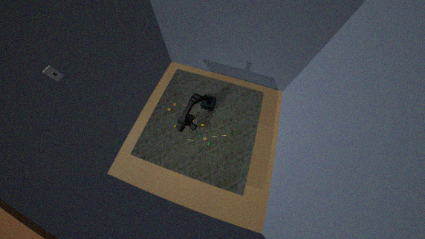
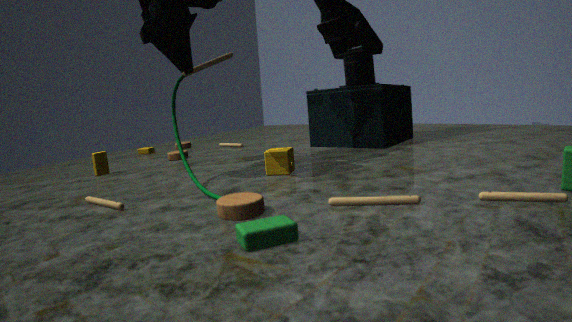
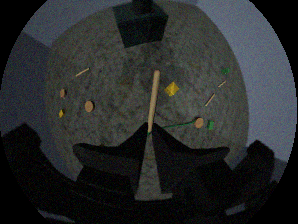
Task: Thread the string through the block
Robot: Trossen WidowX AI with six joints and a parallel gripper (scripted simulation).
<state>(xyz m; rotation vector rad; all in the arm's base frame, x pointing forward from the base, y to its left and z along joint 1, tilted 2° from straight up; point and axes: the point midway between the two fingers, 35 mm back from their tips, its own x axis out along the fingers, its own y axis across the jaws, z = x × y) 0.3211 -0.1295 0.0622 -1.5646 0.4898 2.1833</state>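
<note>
The yellow block is 120 mm below my gripper tip, 110 mm to the left of it and 40 mm behind it. Also, from my gripper tip: green block: 220 mm to the left, 160 mm ahead, 130 mm below; then thin wooden stick: 10 mm to the left, 10 mm behind, 10 mm above; then round wooden button: 160 mm to the left, 130 mm below, 110 mm ahead.
</note>
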